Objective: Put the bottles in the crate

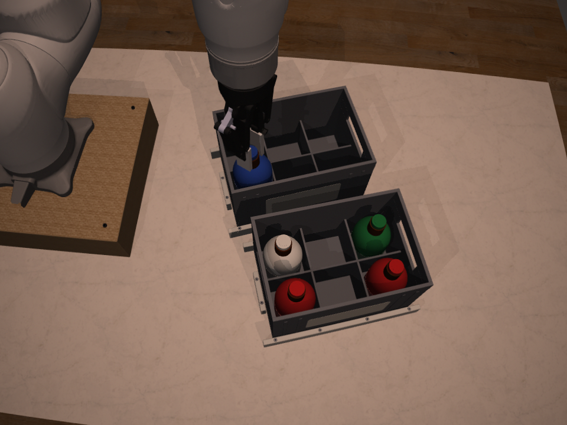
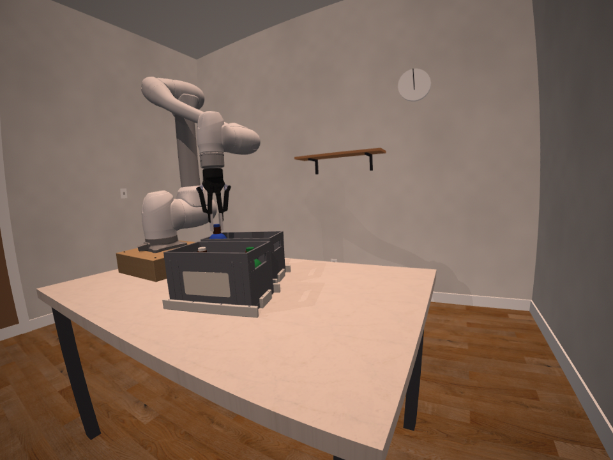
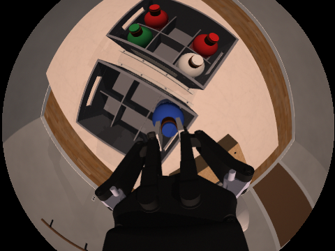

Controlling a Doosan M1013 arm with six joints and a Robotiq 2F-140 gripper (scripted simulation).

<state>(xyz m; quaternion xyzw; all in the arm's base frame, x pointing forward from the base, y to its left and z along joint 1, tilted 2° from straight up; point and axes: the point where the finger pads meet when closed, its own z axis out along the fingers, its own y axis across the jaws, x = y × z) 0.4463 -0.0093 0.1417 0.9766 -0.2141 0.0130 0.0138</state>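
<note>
Now: the blue bottle 8 cm below my hand. Also, from my hand: green bottle (24 cm ahead, 7 cm to the right, 15 cm below); pick list (21 cm to the left, 23 cm below); white bottle (8 cm ahead, 13 cm to the right, 15 cm below).
</note>
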